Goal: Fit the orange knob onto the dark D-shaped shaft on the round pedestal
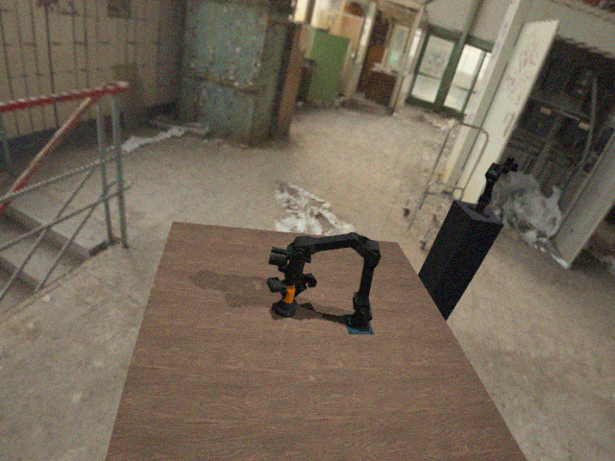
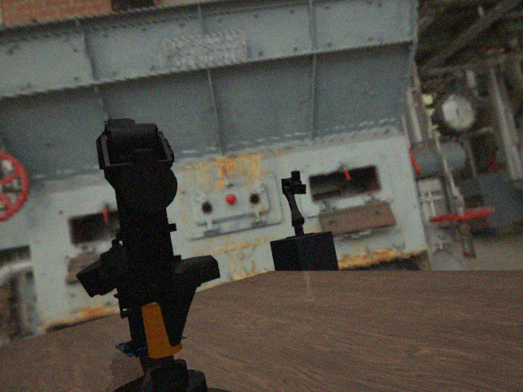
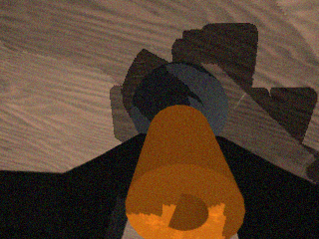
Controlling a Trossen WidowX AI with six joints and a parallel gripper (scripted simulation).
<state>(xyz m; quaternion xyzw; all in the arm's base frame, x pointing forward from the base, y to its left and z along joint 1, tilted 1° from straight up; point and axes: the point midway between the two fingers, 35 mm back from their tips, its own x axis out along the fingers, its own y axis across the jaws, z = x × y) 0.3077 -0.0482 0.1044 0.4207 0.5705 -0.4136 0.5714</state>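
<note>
Now: the orange knob 20 mm above my gripper tip. Round my gripper tip: dark round pedestal 40 mm below.
</note>
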